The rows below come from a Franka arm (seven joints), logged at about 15 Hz.
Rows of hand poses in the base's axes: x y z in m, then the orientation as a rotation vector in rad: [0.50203 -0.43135 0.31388 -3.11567 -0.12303 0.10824]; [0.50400 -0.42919 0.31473 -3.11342 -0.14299 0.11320]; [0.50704 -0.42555 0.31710 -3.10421 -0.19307 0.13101]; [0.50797 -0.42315 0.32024 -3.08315 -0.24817 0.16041]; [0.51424 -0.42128 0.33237 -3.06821 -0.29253 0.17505]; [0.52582 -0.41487 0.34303 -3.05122 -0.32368 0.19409]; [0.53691 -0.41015 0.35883 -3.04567 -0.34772 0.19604]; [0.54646 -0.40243 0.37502 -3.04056 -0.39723 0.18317]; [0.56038 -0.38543 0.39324 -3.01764 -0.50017 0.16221]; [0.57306 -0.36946 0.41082 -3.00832 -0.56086 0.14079]
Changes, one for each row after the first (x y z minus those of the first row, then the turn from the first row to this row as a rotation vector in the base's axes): [0.00197 0.00216 0.00085 0.00154 0.00314 0.01283]; [0.00501 0.00580 0.00322 0.00802 0.01465 0.04514]; [0.00594 0.00820 0.00636 0.02422 0.03439 0.08111]; [0.01221 0.01007 0.01849 0.03507 0.04440 0.11023]; [0.02379 0.01648 0.02915 0.04794 0.05762 0.13108]; [0.03488 0.02120 0.04495 0.05122 0.05901 0.14692]; [0.04443 0.02892 0.06114 0.05258 0.05041 0.17923]; [0.05835 0.04592 0.07936 0.06440 0.03705 0.24733]; [0.07103 0.06189 0.09694 0.06617 0.02284 0.28730]
